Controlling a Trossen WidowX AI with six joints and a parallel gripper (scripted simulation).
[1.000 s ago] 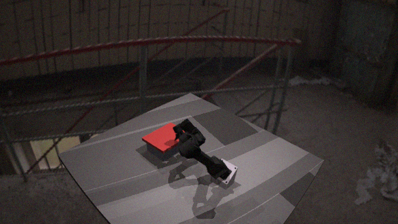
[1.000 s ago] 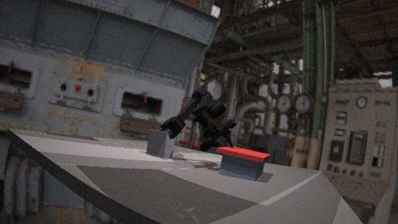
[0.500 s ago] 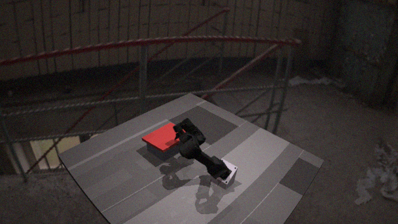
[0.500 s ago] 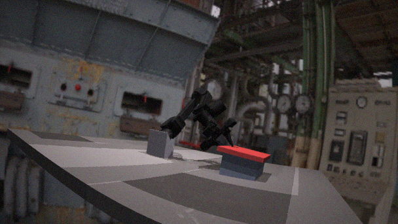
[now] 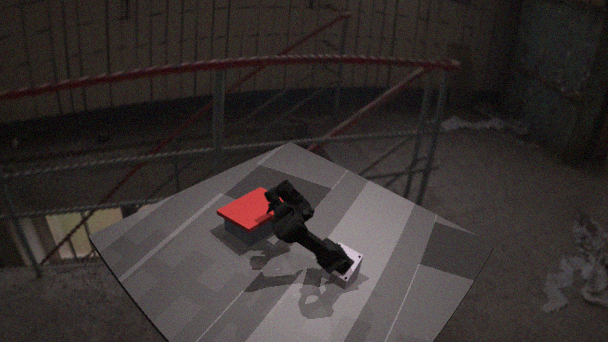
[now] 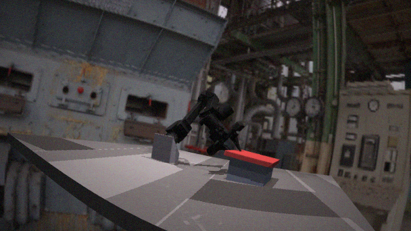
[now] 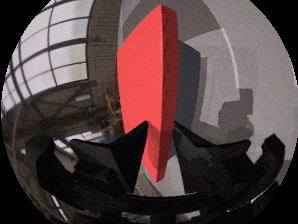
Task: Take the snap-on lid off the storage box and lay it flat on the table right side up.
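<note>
Now: gripper tip 8 cm short of the red lid and 1 cm to the right of it. Also, from my gripper tip: storage box: 8 cm ahead, 5 cm below, 1 cm to the left.
</note>
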